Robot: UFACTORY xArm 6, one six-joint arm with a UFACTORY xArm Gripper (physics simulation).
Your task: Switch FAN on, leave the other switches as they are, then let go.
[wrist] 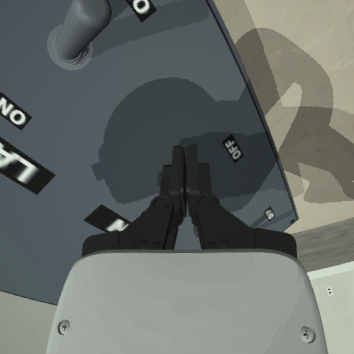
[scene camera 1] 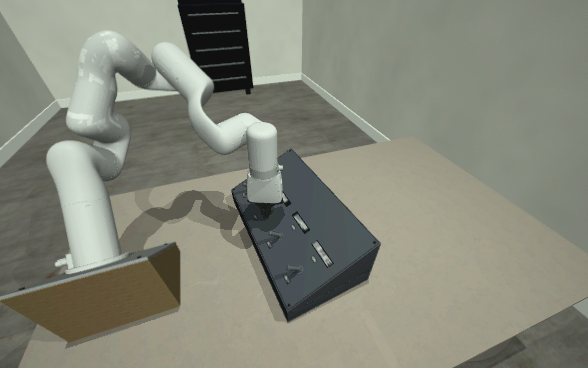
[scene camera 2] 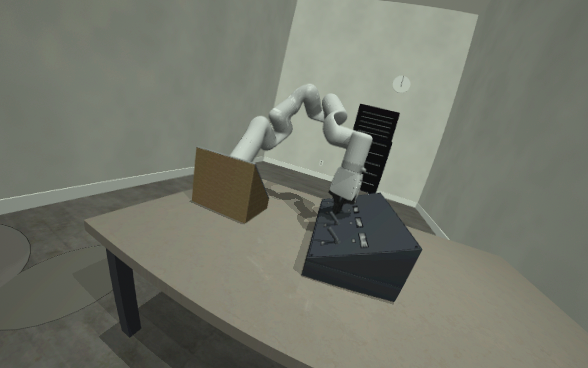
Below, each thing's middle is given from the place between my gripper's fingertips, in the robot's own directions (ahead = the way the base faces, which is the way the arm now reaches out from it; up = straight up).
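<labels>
Dark sloped switch panel (scene camera 1: 335,252): my hand is 1 cm above it, 2 cm to the left of it and 8 cm short of it.
</labels>
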